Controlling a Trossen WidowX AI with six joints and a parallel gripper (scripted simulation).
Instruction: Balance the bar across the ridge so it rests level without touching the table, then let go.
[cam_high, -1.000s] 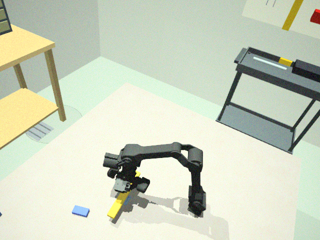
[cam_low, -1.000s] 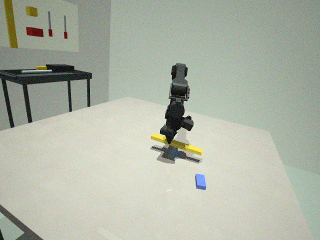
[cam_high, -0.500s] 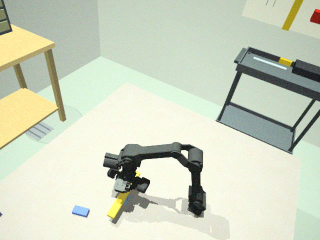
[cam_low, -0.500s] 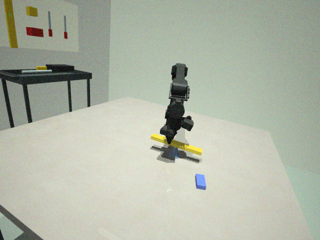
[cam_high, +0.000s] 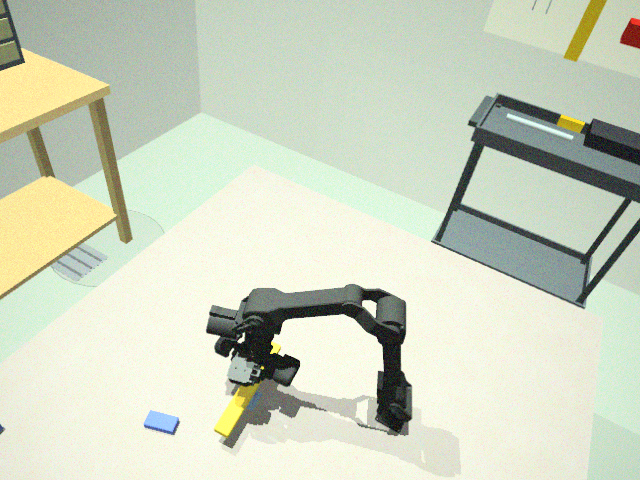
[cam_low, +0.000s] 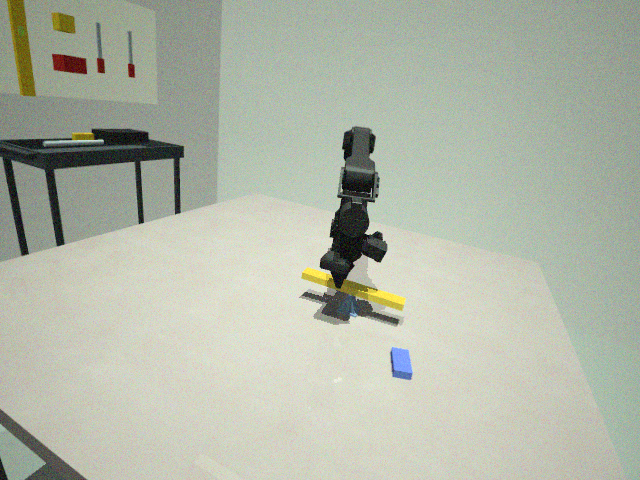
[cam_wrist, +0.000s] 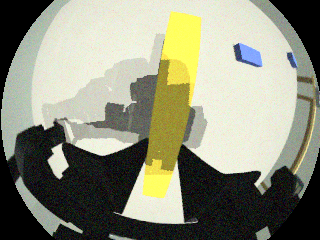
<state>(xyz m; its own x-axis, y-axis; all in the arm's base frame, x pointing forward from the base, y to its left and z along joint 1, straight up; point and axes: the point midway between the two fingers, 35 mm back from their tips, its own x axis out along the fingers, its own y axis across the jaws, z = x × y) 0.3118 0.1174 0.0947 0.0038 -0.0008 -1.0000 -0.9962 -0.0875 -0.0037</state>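
Now: the yellow bar 30 mm to the left of my gripper tip. The rest, counted from my gripper tip: flat blue block: 120 mm ahead, 180 mm to the left, 50 mm below.
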